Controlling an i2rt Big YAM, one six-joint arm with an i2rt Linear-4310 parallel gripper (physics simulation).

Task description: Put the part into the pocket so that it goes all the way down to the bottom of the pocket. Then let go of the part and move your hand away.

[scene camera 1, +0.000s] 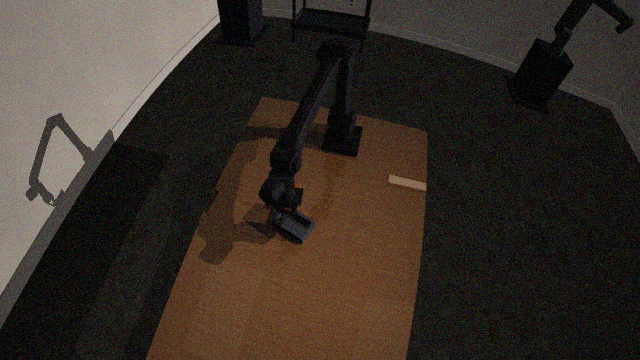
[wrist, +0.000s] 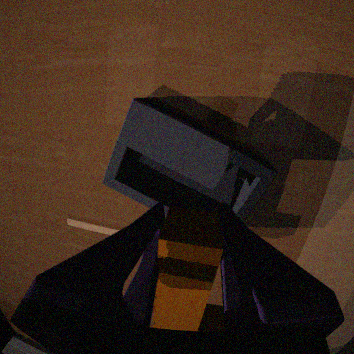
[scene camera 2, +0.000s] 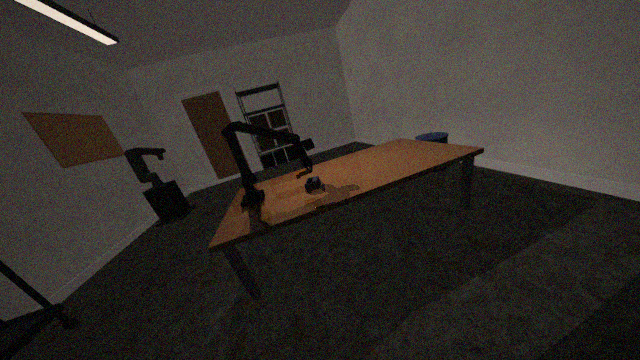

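Where they show: gripper, fingertip midpoint: (scene camera 1: 288, 213) (wrist: 191, 211) (scene camera 2: 310, 171); arm's base, link origin: (scene camera 1: 342, 136) (scene camera 2: 253, 196).
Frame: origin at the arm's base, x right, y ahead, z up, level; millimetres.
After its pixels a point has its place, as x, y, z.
Note:
The part (wrist: 182, 300) {104, 423, 104} (scene camera 1: 297, 186) {97, 368, 102} is an orange piece, dark where shadow falls on it. My gripper (wrist: 191, 211) {100, 470, 81} (scene camera 2: 307, 170) {100, 470, 81} is shut on it in the wrist view, with one dark finger on each side. The block with the pocket (wrist: 172, 142) {74, 489, 8} (scene camera 1: 291, 229) {84, 493, 7} (scene camera 2: 313, 185) {160, 453, -7} is grey-blue and stands on the table. Its dark, open pocket faces up. In the wrist view the block lies just beyond the fingertips, turned at an angle to them. The part's far end is dark and overlaps the block's near edge in that view; its height over the block cannot be told.
The wooden table (scene camera 1: 325, 300) {-101, 710, -28} (scene camera 2: 400, 155) {80, 1229, -28} bears the block and the arm's base (scene camera 1: 342, 140) {-5, 41, 22}. A pale flat strip (scene camera 1: 407, 182) (wrist: 92, 227) lies near the table's right edge in scene camera 1. Another dark arm on a pedestal (scene camera 1: 540, 75) (scene camera 2: 166, 201) stands away from the table.

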